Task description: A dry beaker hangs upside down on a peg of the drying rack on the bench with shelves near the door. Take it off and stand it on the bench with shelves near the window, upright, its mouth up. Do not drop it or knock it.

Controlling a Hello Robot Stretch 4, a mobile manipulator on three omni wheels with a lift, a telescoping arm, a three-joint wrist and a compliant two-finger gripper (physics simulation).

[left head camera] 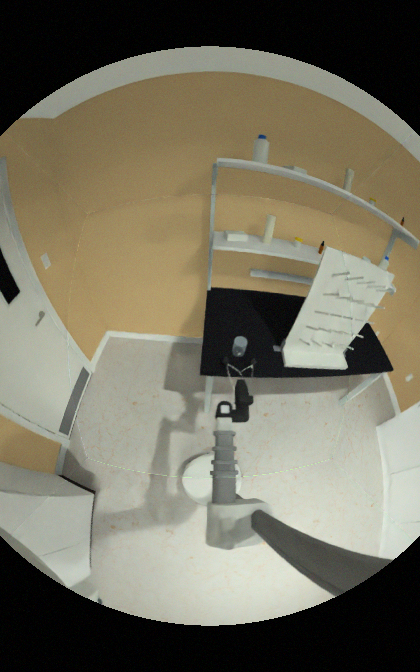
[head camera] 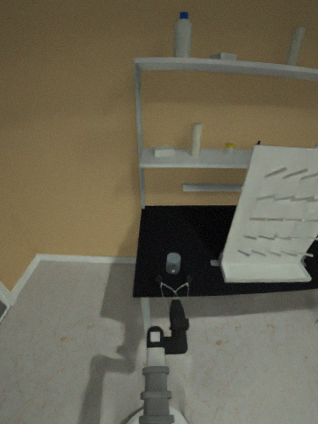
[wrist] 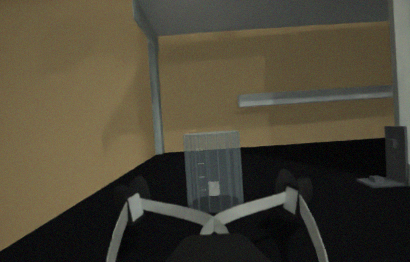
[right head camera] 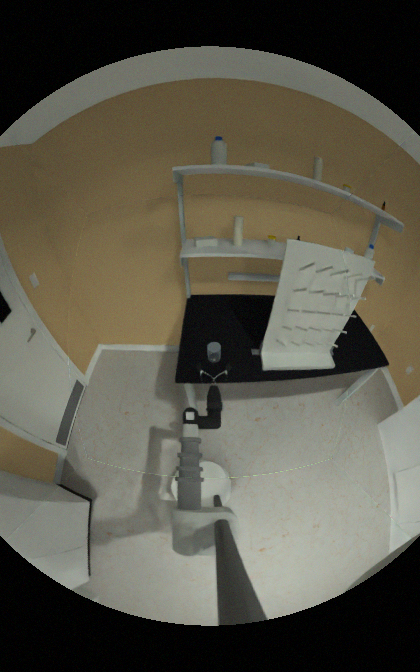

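The clear beaker stands on the black bench top, left of the drying rack. It looks upright, its open rim up and its base down. My gripper is open, its fingers wide apart, over the bench's front edge. The beaker is centred between the fingertips in the wrist view and a little beyond them. No beaker can be made out on the rack's pegs.
A small grey item lies between beaker and rack. Shelves with bottles and boxes rise behind the bench. A shelf post stands at the back left. A door is at the far left.
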